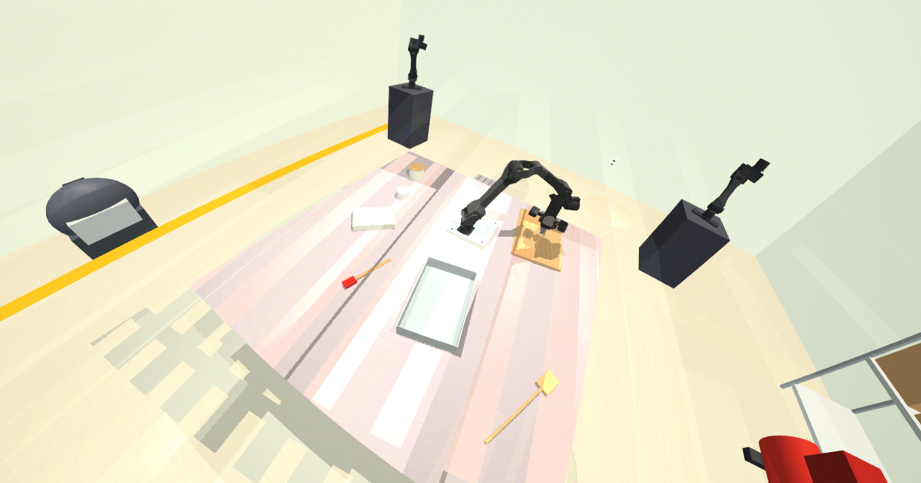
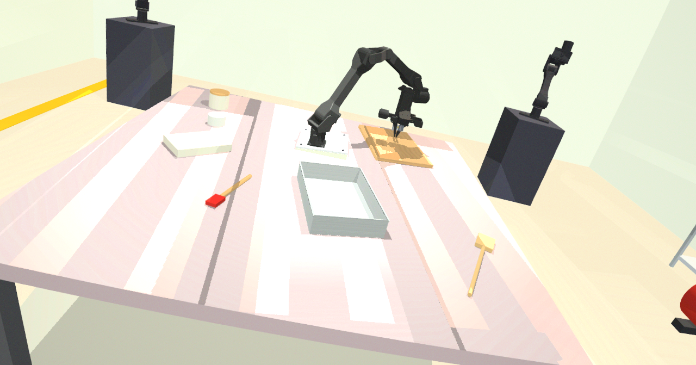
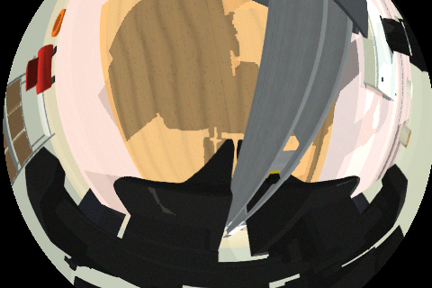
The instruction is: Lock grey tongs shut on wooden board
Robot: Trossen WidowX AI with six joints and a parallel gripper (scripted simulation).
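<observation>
My gripper tip is now 40 mm above the wooden board. From my gripper tip the other things lie so: grey roasting tin (610 mm ahead, 190 mm to the right, 20 mm below); then pale block (670 mm to the right, 450 mm ahead, 30 mm below); then red spatula (690 mm ahead, 480 mm to the right, 40 mm below).
</observation>
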